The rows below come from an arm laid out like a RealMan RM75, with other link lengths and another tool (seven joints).
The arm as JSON. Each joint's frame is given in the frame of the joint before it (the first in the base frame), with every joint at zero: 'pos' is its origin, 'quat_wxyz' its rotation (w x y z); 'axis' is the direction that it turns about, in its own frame. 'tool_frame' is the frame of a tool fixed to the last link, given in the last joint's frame.
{
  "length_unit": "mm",
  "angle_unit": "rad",
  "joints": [
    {
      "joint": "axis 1",
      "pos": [
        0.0,
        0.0,
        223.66
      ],
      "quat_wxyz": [
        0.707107,
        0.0,
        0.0,
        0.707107
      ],
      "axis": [
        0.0,
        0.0,
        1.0
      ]
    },
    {
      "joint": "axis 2",
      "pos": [
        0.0,
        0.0,
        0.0
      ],
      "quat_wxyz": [
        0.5,
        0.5,
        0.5,
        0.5
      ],
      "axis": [
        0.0,
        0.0,
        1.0
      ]
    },
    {
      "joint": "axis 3",
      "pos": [
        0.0,
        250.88,
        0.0
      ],
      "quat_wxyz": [
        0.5,
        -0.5,
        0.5,
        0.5
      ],
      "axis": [
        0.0,
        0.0,
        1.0
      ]
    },
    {
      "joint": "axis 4",
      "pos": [
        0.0,
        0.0,
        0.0
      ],
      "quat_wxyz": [
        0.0,
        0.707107,
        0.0,
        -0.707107
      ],
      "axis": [
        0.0,
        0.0,
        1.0
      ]
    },
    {
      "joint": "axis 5",
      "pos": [
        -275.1,
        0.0,
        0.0
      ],
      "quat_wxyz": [
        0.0,
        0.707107,
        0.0,
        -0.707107
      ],
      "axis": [
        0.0,
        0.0,
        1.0
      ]
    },
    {
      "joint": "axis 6",
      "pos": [
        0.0,
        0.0,
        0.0
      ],
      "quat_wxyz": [
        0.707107,
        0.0,
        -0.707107,
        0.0
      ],
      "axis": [
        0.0,
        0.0,
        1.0
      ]
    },
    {
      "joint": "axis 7",
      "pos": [
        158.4,
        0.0,
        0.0
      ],
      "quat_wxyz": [
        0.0,
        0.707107,
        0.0,
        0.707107
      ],
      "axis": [
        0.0,
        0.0,
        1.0
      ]
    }
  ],
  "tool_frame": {
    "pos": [
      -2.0,
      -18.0,
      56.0
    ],
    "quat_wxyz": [
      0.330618,
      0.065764,
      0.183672,
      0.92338
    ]
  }
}
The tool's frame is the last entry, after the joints.
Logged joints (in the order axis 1, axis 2, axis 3, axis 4, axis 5, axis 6, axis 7), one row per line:
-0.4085, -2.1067, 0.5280, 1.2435, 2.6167, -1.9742, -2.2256
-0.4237, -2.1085, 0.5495, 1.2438, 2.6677, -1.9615, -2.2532
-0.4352, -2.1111, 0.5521, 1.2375, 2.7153, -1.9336, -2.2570
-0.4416, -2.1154, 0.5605, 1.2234, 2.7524, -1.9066, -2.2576
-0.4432, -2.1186, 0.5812, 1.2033, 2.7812, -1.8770, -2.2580
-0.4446, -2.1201, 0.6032, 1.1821, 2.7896, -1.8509, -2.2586
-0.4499, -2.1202, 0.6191, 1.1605, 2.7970, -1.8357, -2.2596
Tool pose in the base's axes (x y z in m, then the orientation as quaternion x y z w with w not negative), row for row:
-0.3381, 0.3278, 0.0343, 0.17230, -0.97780, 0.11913, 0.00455
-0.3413, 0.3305, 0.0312, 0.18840, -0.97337, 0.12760, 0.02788
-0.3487, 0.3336, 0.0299, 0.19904, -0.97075, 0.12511, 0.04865
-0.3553, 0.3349, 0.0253, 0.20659, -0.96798, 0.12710, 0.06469
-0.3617, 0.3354, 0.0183, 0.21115, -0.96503, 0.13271, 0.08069
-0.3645, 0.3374, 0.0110, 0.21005, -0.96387, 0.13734, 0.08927
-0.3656, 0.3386, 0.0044, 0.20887, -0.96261, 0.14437, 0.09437
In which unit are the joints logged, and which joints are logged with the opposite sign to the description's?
The joints are logged in radians. Opposite sign: axis 6.
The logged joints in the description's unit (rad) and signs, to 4 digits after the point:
-0.4085, -2.1067, 0.5280, 1.2435, 2.6167, 1.9742, -2.2256
-0.4237, -2.1085, 0.5495, 1.2438, 2.6677, 1.9615, -2.2532
-0.4352, -2.1111, 0.5521, 1.2375, 2.7153, 1.9336, -2.2570
-0.4416, -2.1154, 0.5605, 1.2234, 2.7524, 1.9066, -2.2576
-0.4432, -2.1186, 0.5812, 1.2033, 2.7812, 1.8770, -2.2580
-0.4446, -2.1201, 0.6032, 1.1821, 2.7896, 1.8509, -2.2586
-0.4499, -2.1202, 0.6191, 1.1605, 2.7970, 1.8357, -2.2596

